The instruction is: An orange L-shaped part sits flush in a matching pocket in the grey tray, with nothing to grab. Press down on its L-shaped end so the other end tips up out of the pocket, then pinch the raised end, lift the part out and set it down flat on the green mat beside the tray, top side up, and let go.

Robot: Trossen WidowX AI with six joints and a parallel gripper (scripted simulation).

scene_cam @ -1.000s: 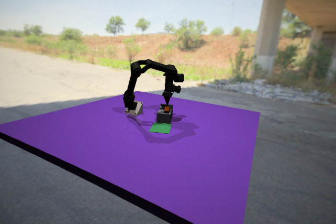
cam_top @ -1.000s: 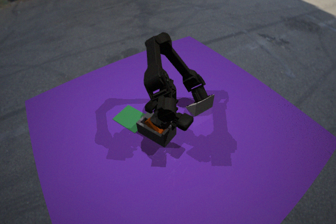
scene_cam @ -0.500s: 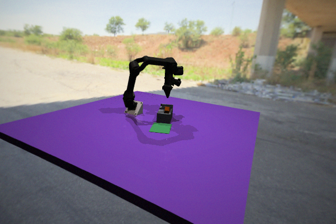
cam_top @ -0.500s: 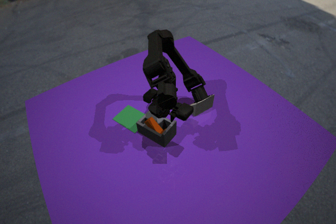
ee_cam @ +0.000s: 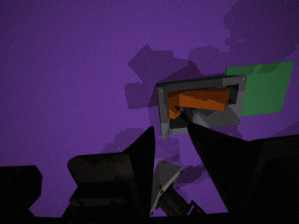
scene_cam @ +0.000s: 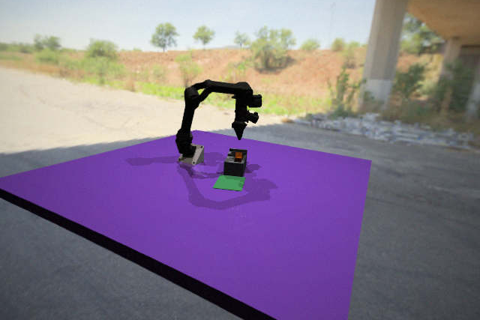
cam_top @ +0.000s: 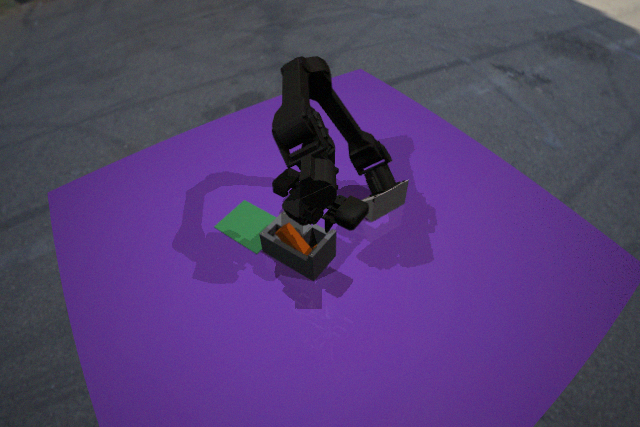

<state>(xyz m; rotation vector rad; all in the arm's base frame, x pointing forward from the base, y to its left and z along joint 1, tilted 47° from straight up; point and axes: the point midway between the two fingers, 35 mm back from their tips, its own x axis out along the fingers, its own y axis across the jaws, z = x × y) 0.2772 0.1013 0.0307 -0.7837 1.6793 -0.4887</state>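
My gripper tip is 10 cm above the orange L-shaped part and 4 cm to the left of it. The rest, counted from my gripper tip: green mat (22 cm to the right, 16 cm below, 5 cm ahead).
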